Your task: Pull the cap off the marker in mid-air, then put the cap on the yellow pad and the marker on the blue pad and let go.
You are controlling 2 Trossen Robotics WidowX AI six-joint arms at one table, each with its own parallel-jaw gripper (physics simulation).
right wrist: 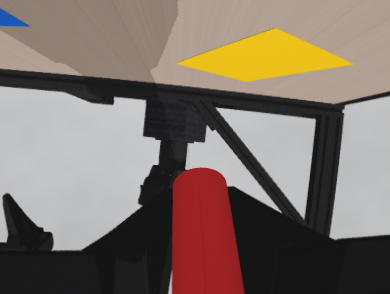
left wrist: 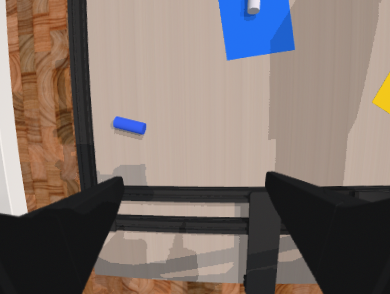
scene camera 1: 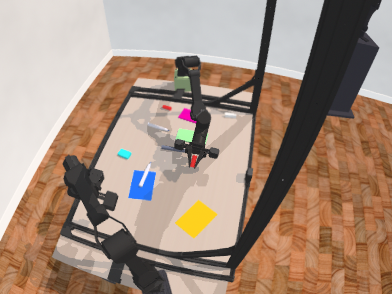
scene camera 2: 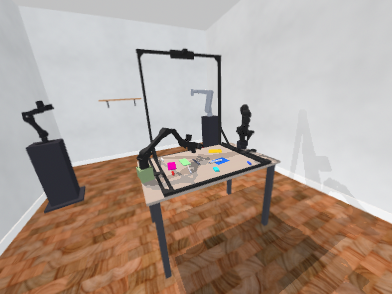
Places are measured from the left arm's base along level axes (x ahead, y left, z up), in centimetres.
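Pixels of known places: left gripper, between the fingertips: (left wrist: 195, 181) (scene camera 2: 243, 140); right gripper, between the fingertips: (right wrist: 199, 198) (scene camera 1: 191, 167) (scene camera 2: 203, 146); left arm's base, origin of its link: (right wrist: 174, 139) (scene camera 1: 153, 284) (scene camera 2: 242, 140); right arm's base, origin of its link: (scene camera 1: 182, 73) (scene camera 2: 144, 167).
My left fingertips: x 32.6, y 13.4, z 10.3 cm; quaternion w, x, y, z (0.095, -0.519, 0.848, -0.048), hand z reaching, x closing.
Note:
Ahead of a thing's pixels: the offset from my left fingertips to its top centre. "*": to the spot under its first point.
The white marker {dx +20.4, dy -19.4, dz -17.3 cm} (scene camera 1: 145, 175) (left wrist: 254, 6) lies across the blue pad (scene camera 1: 137, 193) (left wrist: 255, 37), one end beyond its edge in scene camera 1. My right gripper (scene camera 1: 193, 161) (scene camera 2: 200, 146) is shut on the red cap {* dx +15.1, dy -40.5, dz -8.4 cm} (right wrist: 202, 225), a smooth red cylinder whose end sticks out past the fingertips. It holds the cap above the table, between the green pad and the yellow pad {dx -6.5, dy -36.0, dz -19.0 cm} (scene camera 1: 196, 219) (scene camera 2: 215, 151) (right wrist: 265, 55). The yellow pad has no object on it. My left gripper (left wrist: 195, 181) is open with nothing between its fingers, high over the table's near edge in scene camera 1.
A grey marker {dx +46.9, dy -30.2, dz -17.5 cm} (scene camera 1: 158, 127), a dark marker {dx +30.5, dy -35.9, dz -17.2 cm} (scene camera 1: 171, 148), a red piece {dx +60.1, dy -37.1, dz -17.0 cm} (scene camera 1: 167, 107), a white piece {dx +45.4, dy -68.8, dz -16.9 cm} (scene camera 1: 230, 115), a cyan block {dx +34.3, dy -10.6, dz -17.6 cm} (scene camera 1: 124, 154) and a blue cylinder {dx +8.4, dy +9.0, dz -17.0 cm} (left wrist: 130, 125) lie about. A magenta pad {dx +49.7, dy -49.8, dz -18.3 cm} (scene camera 1: 187, 115) and green pad {dx +36.7, dy -45.3, dz -18.3 cm} (scene camera 1: 185, 135) lie near the right arm. Black rails edge the table.

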